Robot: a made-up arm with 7 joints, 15 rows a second.
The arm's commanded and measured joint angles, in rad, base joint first. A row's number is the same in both.
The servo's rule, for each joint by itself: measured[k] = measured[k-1] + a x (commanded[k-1-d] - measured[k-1]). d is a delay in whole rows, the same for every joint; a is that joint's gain. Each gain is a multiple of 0.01, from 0.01 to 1. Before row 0 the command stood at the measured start. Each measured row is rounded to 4 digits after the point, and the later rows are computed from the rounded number. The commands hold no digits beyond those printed.
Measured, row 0:
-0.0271 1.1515 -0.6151 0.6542 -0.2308 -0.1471 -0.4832
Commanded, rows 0 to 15:
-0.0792 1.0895 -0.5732 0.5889 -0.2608 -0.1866 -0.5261
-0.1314 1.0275 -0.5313 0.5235 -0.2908 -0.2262 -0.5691
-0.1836 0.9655 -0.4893 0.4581 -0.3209 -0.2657 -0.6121
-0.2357 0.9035 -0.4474 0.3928 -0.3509 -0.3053 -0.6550
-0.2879 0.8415 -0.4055 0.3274 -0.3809 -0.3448 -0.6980
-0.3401 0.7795 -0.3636 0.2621 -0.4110 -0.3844 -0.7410
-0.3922 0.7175 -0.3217 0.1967 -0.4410 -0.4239 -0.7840
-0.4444 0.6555 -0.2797 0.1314 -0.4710 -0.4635 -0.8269
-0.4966 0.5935 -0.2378 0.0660 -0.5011 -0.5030 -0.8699
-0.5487 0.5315 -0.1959 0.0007 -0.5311 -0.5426 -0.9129
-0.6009 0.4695 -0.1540 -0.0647 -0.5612 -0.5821 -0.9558
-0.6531 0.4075 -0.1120 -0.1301 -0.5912 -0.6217 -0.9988
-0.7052 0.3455 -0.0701 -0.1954 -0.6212 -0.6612 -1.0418
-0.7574 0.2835 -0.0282 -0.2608 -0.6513 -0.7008 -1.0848
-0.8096 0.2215 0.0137 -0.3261 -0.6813 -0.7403 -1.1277
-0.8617 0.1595 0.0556 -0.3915 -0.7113 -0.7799 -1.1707
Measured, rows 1 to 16:
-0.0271 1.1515 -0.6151 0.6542 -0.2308 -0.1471 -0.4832
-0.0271 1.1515 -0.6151 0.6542 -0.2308 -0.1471 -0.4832
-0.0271 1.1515 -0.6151 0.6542 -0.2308 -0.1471 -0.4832
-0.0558 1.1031 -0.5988 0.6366 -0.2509 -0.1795 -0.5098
-0.0974 1.0441 -0.5725 0.6061 -0.2776 -0.2178 -0.5466
-0.1448 0.9828 -0.5401 0.5661 -0.3066 -0.2571 -0.5872
-0.1948 0.9209 -0.5039 0.5193 -0.3363 -0.2966 -0.6292
-0.2460 0.8590 -0.4655 0.4675 -0.3662 -0.3361 -0.6719
-0.2978 0.7970 -0.4258 0.4120 -0.3962 -0.3757 -0.7147
-0.3497 0.7350 -0.3852 0.3539 -0.4262 -0.4152 -0.7577
-0.4018 0.6730 -0.3441 0.2938 -0.4562 -0.4548 -0.8006
-0.4539 0.6110 -0.3026 0.2323 -0.4863 -0.4943 -0.8436
-0.5060 0.5490 -0.2610 0.1698 -0.5163 -0.5339 -0.8866
-0.5582 0.4870 -0.2193 0.1065 -0.5464 -0.5734 -0.9295
-0.6104 0.4250 -0.1775 0.0426 -0.5764 -0.6130 -0.9725
-0.6625 0.3630 -0.1356 -0.0217 -0.6064 -0.6525 -1.0155
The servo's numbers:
d 3
a 0.55 0.78 0.39 0.27 0.67 0.82 0.62

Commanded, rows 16 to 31:
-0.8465 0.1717 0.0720 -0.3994 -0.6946 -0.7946 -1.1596
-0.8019 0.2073 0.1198 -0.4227 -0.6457 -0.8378 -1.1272
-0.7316 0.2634 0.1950 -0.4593 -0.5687 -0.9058 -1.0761
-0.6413 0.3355 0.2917 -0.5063 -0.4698 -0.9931 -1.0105
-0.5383 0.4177 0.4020 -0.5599 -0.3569 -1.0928 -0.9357
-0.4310 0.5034 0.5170 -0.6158 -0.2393 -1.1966 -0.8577
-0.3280 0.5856 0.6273 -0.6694 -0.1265 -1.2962 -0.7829
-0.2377 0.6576 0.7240 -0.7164 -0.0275 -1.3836 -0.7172
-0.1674 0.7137 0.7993 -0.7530 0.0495 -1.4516 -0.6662
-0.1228 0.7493 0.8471 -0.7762 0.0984 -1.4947 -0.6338
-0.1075 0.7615 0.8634 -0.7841 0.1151 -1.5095 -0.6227
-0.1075 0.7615 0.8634 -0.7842 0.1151 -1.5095 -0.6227
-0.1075 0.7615 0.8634 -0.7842 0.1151 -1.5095 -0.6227
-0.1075 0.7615 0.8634 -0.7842 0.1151 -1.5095 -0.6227
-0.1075 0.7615 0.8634 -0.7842 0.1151 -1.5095 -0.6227
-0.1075 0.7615 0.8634 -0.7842 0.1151 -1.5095 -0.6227
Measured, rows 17 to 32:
-0.7147 0.3010 -0.0937 -0.0863 -0.6365 -0.6921 -1.0585
-0.7669 0.2390 -0.0518 -0.1510 -0.6665 -0.7316 -1.1014
-0.8190 0.1770 -0.0099 -0.2159 -0.6965 -0.7712 -1.1444
-0.8341 0.1729 0.0220 -0.2654 -0.6952 -0.7904 -1.1538
-0.8164 0.1997 0.0601 -0.3079 -0.6620 -0.8293 -1.1373
-0.7698 0.2494 0.1127 -0.3488 -0.5995 -0.8920 -1.0994
-0.6991 0.3166 0.1825 -0.3913 -0.5126 -0.9749 -1.0443
-0.6107 0.3955 0.2681 -0.4368 -0.4083 -1.0716 -0.9770
-0.5119 0.4797 0.3652 -0.4851 -0.2951 -1.1741 -0.9030
-0.4108 0.5623 0.4674 -0.5349 -0.1821 -1.2742 -0.8285
-0.3156 0.6366 0.5675 -0.5839 -0.0785 -1.3639 -0.7595
-0.2341 0.6967 0.6579 -0.6296 0.0073 -1.4358 -0.7017
-0.1729 0.7377 0.7317 -0.6692 0.0683 -1.4841 -0.6596
-0.1369 0.7563 0.7831 -0.7002 0.0997 -1.5049 -0.6367
-0.1207 0.7604 0.8144 -0.7229 0.1100 -1.5087 -0.6280
-0.1134 0.7613 0.8335 -0.7395 0.1134 -1.5094 -0.6247

